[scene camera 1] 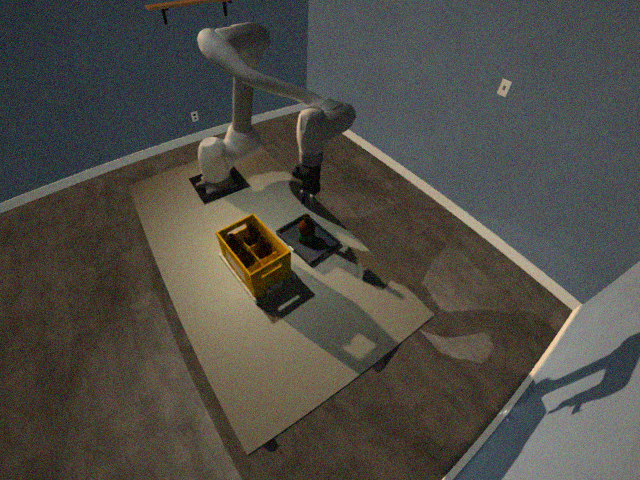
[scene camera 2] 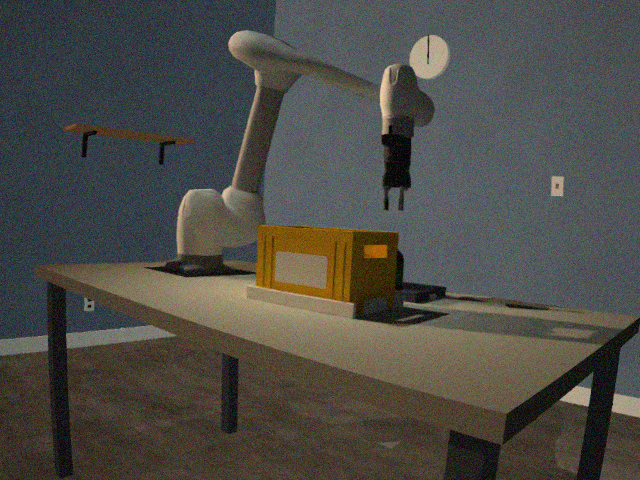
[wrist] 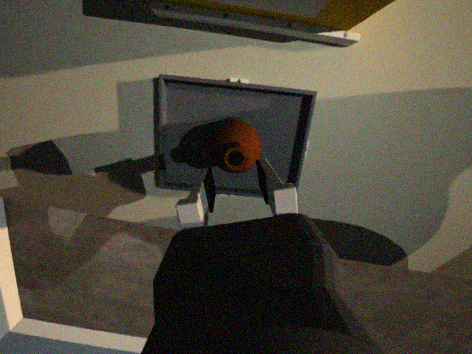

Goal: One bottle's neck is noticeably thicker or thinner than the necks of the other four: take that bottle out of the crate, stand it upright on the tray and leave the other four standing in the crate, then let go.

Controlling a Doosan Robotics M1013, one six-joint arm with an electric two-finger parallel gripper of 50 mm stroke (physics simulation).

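Places are measured from the arm's base along level axes (x ahead, y left, z up), in metres.
Pixels of known places: gripper, fingertip midpoint: (scene camera 1: 307,204) (scene camera 2: 393,210) (wrist: 235,176); arm's base at its link origin: (scene camera 1: 218,182) (scene camera 2: 199,270).
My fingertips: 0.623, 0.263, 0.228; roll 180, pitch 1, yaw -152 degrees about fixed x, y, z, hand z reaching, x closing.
Note:
For each thing: its top centre in the pictures, then the offset to it from my fingertips, as dx, dy, dz.
- orange-red bottle with a green lower part, top centre: (wrist: 236,158) (scene camera 1: 306,216) -0.002, +0.002, -0.071
- dark tray at its top centre: (wrist: 233,142) (scene camera 2: 390,284) (scene camera 1: 307,236) +0.000, +0.008, -0.205
- yellow crate at its top centre: (scene camera 2: 327,228) (scene camera 1: 251,241) +0.047, -0.271, -0.056
An orange-red bottle with a green lower part (scene camera 1: 306,229) (wrist: 244,136) stands upright on the dark tray (scene camera 1: 328,254) (scene camera 2: 429,295) (wrist: 280,89); in scene camera 2 it is mostly hidden behind the crate. My gripper (scene camera 1: 309,200) (scene camera 2: 393,208) (wrist: 235,176) is open and empty, pointing down, above the bottle and clear of its neck. The yellow crate (scene camera 1: 271,273) (scene camera 2: 372,281) (wrist: 372,11) stands beside the tray. Several dark bottles (scene camera 1: 263,248) stand in its compartments; their necks are too dark to compare.
A pale strip (scene camera 2: 299,301) (wrist: 260,30) runs along the crate's base. The robot's base stands on a dark plate (scene camera 1: 239,188) at the table's far end. A wooden shelf (scene camera 2: 129,134) and a round clock (scene camera 2: 438,56) hang on the walls.

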